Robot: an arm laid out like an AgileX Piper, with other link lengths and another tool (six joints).
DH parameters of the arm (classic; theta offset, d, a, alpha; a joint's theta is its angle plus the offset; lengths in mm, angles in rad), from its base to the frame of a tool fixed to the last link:
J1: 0 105.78 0 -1.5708
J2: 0.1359 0 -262.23 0
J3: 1.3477 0 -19.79 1.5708
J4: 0 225.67 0 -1.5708
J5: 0 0 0 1.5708
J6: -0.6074 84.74 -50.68 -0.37
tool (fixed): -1.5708 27.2 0 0
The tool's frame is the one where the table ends.
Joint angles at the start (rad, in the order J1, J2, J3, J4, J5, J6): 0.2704 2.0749 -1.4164 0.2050 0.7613 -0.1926
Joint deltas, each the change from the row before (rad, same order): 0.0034 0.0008 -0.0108 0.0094 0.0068 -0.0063; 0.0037 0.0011 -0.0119 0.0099 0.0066 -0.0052; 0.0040 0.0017 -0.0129 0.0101 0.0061 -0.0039; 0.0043 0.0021 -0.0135 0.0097 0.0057 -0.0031; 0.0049 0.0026 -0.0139 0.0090 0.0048 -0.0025
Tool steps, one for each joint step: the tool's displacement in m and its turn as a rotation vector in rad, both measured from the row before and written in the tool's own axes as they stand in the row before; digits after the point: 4 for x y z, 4 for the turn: -0.0014 -0.0030 -0.0014 0.0059 -0.0044 -0.0068; -0.0014 -0.0033 -0.0015 0.0073 -0.0041 -0.0063; -0.0013 -0.0036 -0.0015 0.0084 -0.0038 -0.0057; -0.0013 -0.0038 -0.0014 0.0087 -0.0034 -0.0058; -0.0013 -0.0040 -0.0012 0.0087 -0.0028 -0.0064
